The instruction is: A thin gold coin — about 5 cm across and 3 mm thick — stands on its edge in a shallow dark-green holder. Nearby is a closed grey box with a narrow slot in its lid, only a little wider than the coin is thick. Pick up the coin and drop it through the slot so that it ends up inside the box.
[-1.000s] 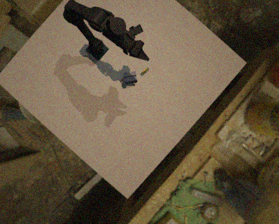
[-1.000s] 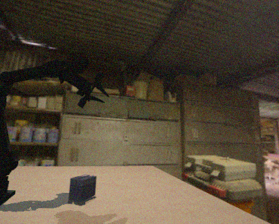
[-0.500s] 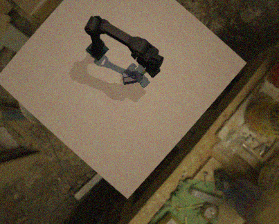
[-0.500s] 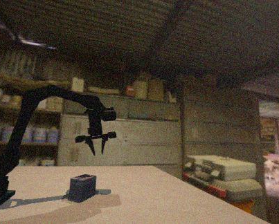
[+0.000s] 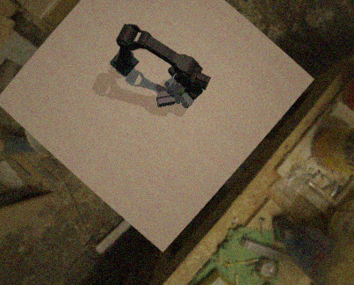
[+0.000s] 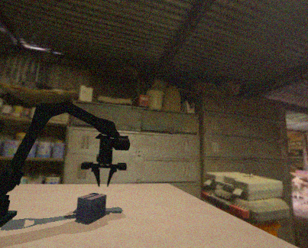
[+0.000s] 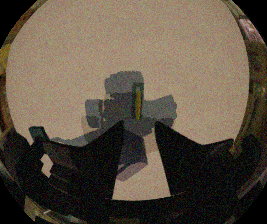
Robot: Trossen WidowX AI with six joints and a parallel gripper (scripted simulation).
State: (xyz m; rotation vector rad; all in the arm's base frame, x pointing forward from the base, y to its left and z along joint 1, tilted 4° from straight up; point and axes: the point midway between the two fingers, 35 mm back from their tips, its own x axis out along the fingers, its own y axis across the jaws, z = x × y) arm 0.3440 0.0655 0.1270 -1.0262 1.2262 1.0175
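Right now my gripper tip is 6 cm above the gold coin.
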